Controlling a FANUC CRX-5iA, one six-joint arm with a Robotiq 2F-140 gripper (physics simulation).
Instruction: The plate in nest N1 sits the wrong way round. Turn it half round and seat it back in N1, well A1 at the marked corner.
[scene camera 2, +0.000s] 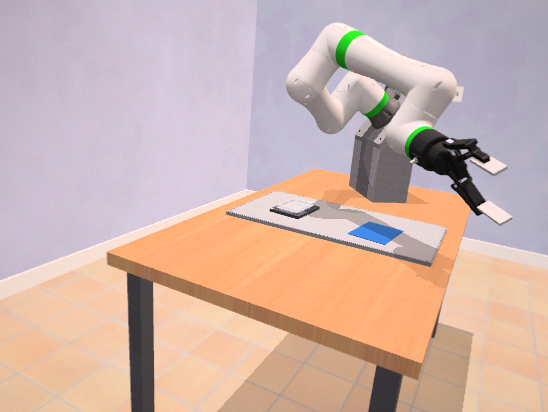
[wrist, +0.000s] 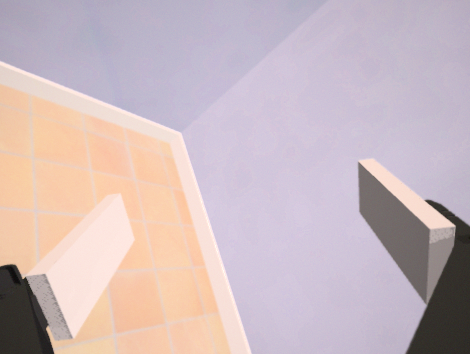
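A white plate (scene camera 2: 296, 205) sits in a dark nest (scene camera 2: 298, 215) on the left part of the grey board. The well A1 and the marked corner are too small to make out. My gripper (scene camera 2: 502, 192) (wrist: 239, 202) is open and empty. It is up in the air beyond the right edge of the table, far from the plate, with its two pale finger pads wide apart. The plate and the nest do not show in the wrist view.
The grey board (scene camera 2: 325, 231) lies on the wooden table (scene camera 2: 240, 265). A flat blue square (scene camera 2: 376, 233) lies on the board's right part. The arm's grey pedestal (scene camera 2: 385, 172) stands behind the board. Walls and tiled floor show in the wrist view.
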